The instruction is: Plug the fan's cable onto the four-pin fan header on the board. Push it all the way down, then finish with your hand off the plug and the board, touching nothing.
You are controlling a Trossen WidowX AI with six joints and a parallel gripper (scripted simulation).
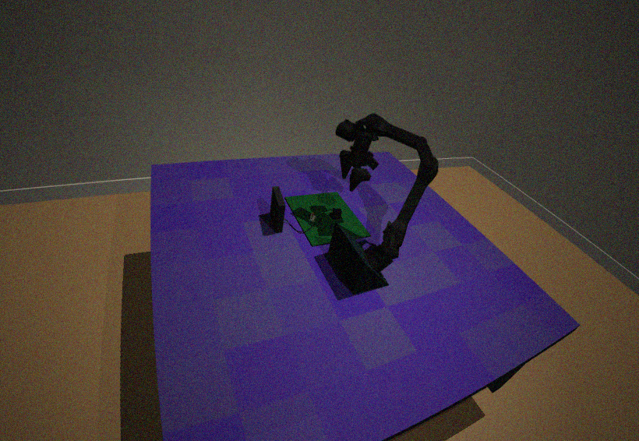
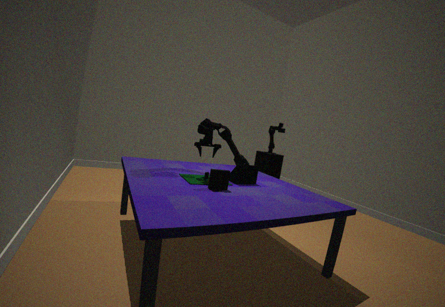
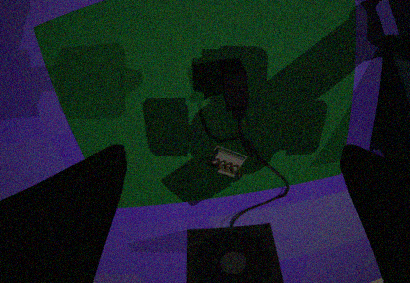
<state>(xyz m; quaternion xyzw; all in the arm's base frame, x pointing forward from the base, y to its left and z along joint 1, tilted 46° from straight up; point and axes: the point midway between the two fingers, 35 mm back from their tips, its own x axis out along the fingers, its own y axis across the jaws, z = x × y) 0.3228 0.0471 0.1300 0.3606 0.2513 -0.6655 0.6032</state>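
Right now the dark plug is 10 mm behind my gripper tip, 20 mm to the left of it and 130 mm below it. The rest, counted from my gripper tip: pale four-pin header: 120 mm to the left, 150 mm below; green board: 10 mm ahead, 60 mm to the left, 160 mm below; black fan: 20 mm ahead, 250 mm to the left, 90 mm below.
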